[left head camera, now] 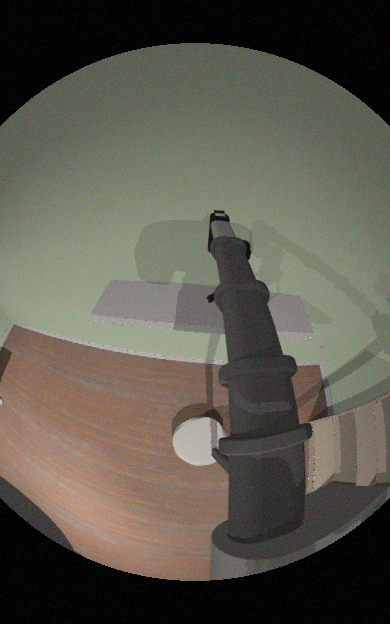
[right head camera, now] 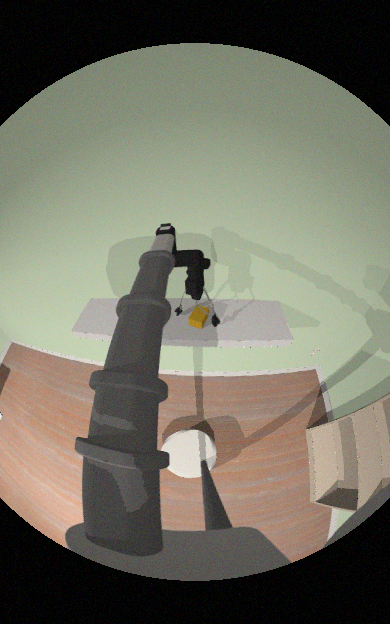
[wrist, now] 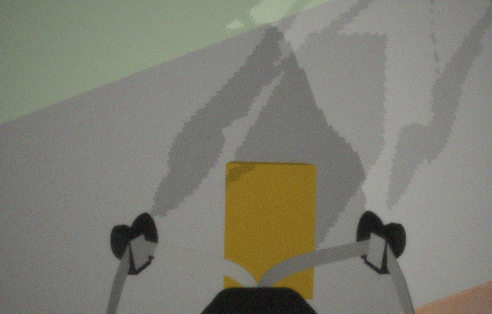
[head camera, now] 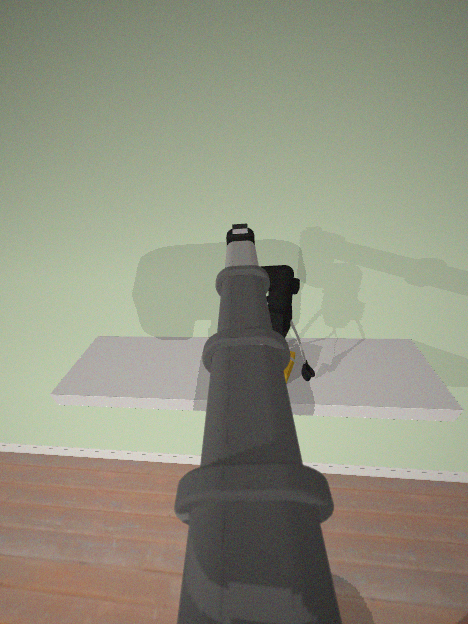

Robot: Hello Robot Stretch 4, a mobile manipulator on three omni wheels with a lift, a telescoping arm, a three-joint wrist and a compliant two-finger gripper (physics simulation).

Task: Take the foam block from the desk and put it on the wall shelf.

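The yellow foam block [head camera: 289,366] [right head camera: 198,318] [wrist: 270,215] lies on the pale grey wall shelf [head camera: 130,367] [left head camera: 135,300] [right head camera: 260,320] [wrist: 75,200], around the middle of its length. My gripper [right head camera: 197,315] [wrist: 256,231] is open, with one fingertip on each side of the block. In the wrist view there is a wide gap between each fingertip and the block. In the head camera view the arm hides part of the block and one finger. In the left head view the arm hides the block. I cannot make out the desk.
The green wall [head camera: 151,151] rises behind the shelf. My telescoping arm [head camera: 251,413] [left head camera: 255,320] [right head camera: 135,340] reaches over the wooden floor. A white round object [left head camera: 197,441] [right head camera: 185,452] stands below. A beige unit with compartments [right head camera: 325,462] stands at the right.
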